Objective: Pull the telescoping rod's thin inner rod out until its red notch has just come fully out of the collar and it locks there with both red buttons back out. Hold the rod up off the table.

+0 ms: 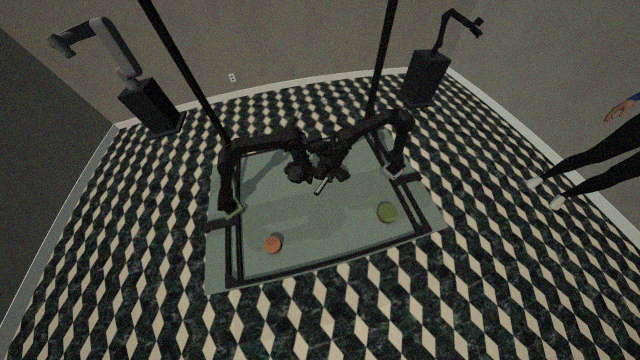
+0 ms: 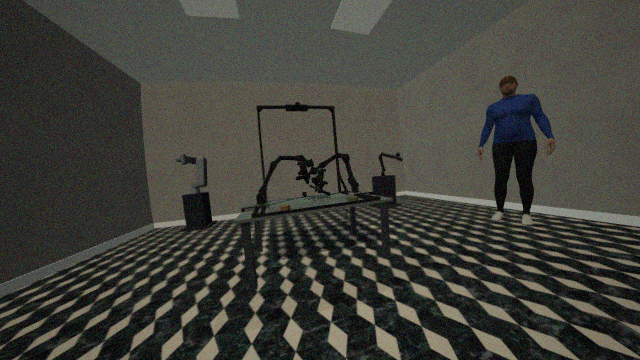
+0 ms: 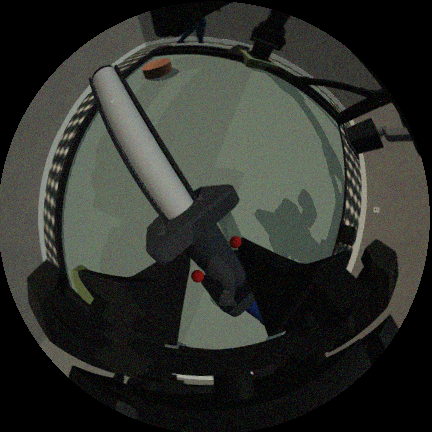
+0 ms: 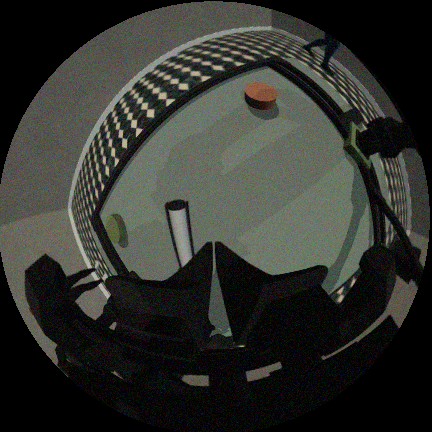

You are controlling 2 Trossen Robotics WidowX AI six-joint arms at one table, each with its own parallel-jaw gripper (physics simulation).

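The telescoping rod [image 1: 321, 186] [image 3: 141, 142] [image 4: 179, 233] has a pale grey outer tube, a dark collar [image 3: 191, 223] and two red buttons [image 3: 235, 241] [image 3: 197, 275] that both stand out. Only a short blue tip of the thin inner rod [image 3: 254, 311] shows past the dark end. My left gripper [image 3: 213, 244] [image 1: 333, 172] [image 2: 319, 182] is shut on the rod's dark end just behind the collar and holds it tilted above the table [image 1: 301, 221]. My right gripper [image 4: 212, 246] [image 1: 301, 175] [image 2: 305, 175] is shut with nothing in it, close beside the rod.
An orange disc [image 1: 273, 244] [image 3: 157, 67] [image 4: 260, 95] lies at the table's front left, and a green disc [image 1: 387, 212] [image 4: 114, 228] at the right. Black rails [image 1: 411, 214] frame the table, and gantry posts [image 1: 379, 68] rise behind. A person in blue [image 2: 491, 128] stands far right.
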